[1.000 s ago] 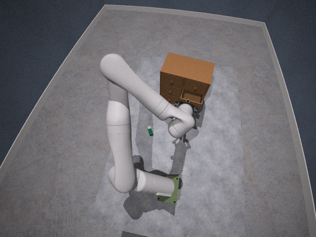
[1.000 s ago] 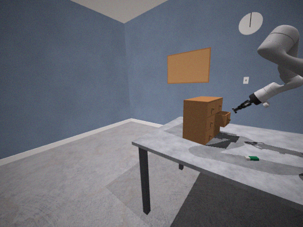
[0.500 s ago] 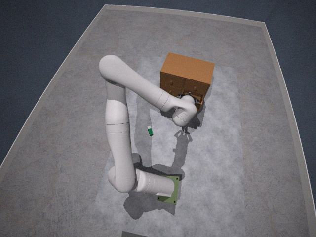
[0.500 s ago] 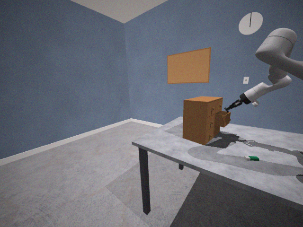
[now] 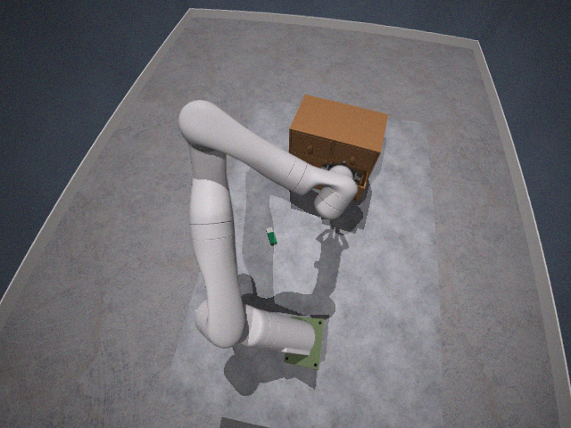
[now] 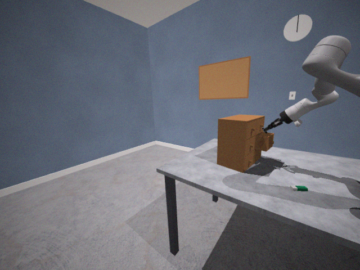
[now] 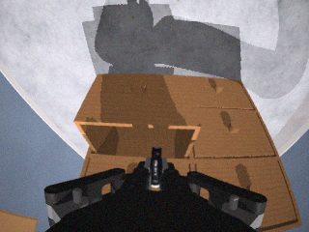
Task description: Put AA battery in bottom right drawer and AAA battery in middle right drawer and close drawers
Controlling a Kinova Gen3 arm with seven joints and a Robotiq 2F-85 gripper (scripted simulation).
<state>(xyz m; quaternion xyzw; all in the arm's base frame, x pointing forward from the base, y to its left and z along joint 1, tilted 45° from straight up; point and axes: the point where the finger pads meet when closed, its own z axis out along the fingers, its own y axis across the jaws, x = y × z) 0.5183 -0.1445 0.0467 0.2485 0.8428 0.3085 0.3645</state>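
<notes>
My gripper is now 10 mm short of the dark battery and 10 mm above it. From my hand the other things lie so: white block 230 mm below, 220 mm to the left, 170 mm behind.
</notes>
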